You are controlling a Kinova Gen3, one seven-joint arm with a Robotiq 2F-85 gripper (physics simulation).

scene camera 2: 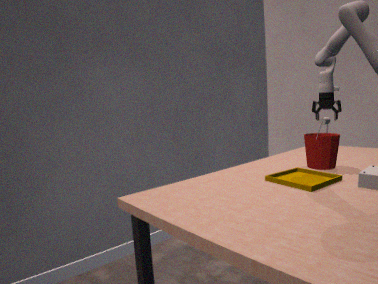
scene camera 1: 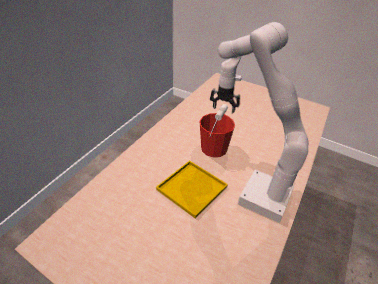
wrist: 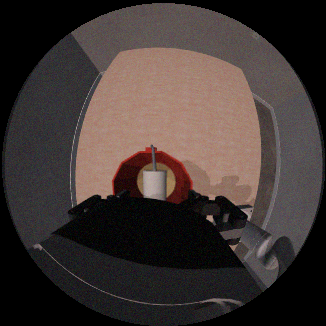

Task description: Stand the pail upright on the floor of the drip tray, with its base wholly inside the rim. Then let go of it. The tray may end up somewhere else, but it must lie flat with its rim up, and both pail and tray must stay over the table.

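Frame: origin at the arm's base, x ahead, y left, z up, level; millimetres.
Seen in the pictures: gripper, fingertip midpoint: [scene camera 2: 326,120] [scene camera 1: 223,110] [wrist: 158,196]; arm's base at its link origin: [scene camera 1: 277,194].
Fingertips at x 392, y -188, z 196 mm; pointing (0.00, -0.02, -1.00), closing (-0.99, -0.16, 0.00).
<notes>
Offsets run from my fingertips to a thing's top centre. Level surfaces: height alone.
A red pail [scene camera 1: 216,144] [scene camera 2: 321,152] [wrist: 127,175] stands upright on the table, behind the tray in the scene views. Its wire handle is raised, with a white grip {dz +14, dx +3, dy +15 mm} [scene camera 1: 221,112] [scene camera 2: 326,120] [wrist: 155,185] above the pail's mouth. The yellow drip tray {dz -228, dx -30, dy +329 mm} [scene camera 1: 200,191] [scene camera 2: 305,179] lies flat with its rim up, apart from the pail. My gripper [scene camera 1: 224,108] [scene camera 2: 326,118] [wrist: 158,196] is open and points down. Its fingertips are around the height of the top of the white grip, one to each side in the scene views. Part of the grip is hidden in the wrist view.
The arm's light base block [scene camera 1: 260,201] [scene camera 2: 369,181] stands on the table to the right of the tray. The arm rises from it and reaches over towards the pail. The wooden table {dz -250 mm} [scene camera 1: 120,215] [scene camera 2: 210,215] has a long edge facing the dark wall.
</notes>
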